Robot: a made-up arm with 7 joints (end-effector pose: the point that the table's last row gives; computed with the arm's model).
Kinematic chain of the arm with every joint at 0, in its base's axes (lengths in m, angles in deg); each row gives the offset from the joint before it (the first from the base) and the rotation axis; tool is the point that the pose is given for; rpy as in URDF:
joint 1: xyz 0 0 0.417 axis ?
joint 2: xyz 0 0 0 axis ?
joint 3: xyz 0 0 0.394 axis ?
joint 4: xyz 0.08 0 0 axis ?
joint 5: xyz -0.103 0 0.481 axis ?
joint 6: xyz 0 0 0 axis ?
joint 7: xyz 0.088 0 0 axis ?
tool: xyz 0 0 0 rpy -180 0 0
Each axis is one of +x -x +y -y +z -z.
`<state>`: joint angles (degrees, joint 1 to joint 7).
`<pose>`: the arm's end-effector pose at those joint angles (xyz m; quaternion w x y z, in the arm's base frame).
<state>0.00 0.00 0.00 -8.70 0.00 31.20 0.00</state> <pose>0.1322 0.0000 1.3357 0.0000 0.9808 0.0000 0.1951</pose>
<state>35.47 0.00 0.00 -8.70 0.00 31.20 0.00</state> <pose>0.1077 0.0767 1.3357 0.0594 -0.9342 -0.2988 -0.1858</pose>
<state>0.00 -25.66 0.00 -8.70 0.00 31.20 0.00</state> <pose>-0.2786 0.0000 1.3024 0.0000 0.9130 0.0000 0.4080</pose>
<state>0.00 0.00 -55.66 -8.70 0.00 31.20 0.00</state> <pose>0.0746 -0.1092 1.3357 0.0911 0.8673 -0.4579 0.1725</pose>
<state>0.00 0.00 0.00 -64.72 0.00 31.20 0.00</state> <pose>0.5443 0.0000 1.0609 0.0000 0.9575 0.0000 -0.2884</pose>
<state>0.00 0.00 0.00 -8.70 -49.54 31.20 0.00</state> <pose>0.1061 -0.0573 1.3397 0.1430 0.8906 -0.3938 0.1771</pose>
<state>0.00 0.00 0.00 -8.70 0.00 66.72 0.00</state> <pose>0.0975 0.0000 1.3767 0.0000 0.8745 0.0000 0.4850</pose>
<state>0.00 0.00 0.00 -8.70 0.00 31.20 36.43</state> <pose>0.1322 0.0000 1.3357 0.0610 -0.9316 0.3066 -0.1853</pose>
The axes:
joint 1: +z
joint 2: +y
joint 3: +z
joint 4: -y
joint 5: +z
joint 6: -y
joint 7: -z

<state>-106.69 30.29 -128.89 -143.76 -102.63 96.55 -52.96</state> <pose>-0.3004 0.3672 0.5664 0.8084 -0.2064 0.4615 0.3014</pose>
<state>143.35 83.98 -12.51 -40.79 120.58 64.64 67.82</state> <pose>-0.7195 0.5913 0.1608 0.4402 0.4734 0.2369 -0.7252</pose>
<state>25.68 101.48 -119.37 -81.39 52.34 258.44 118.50</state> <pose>0.7098 -0.0894 0.5342 0.3803 -0.4218 -0.1635 -0.8067</pose>
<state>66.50 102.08 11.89 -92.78 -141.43 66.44 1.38</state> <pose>0.0380 0.3680 -0.3109 0.7125 -0.1509 0.6613 0.1794</pose>
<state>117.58 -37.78 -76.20 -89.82 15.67 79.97 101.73</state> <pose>0.6357 0.1388 0.8966 0.1381 -0.8006 0.4091 0.4155</pose>
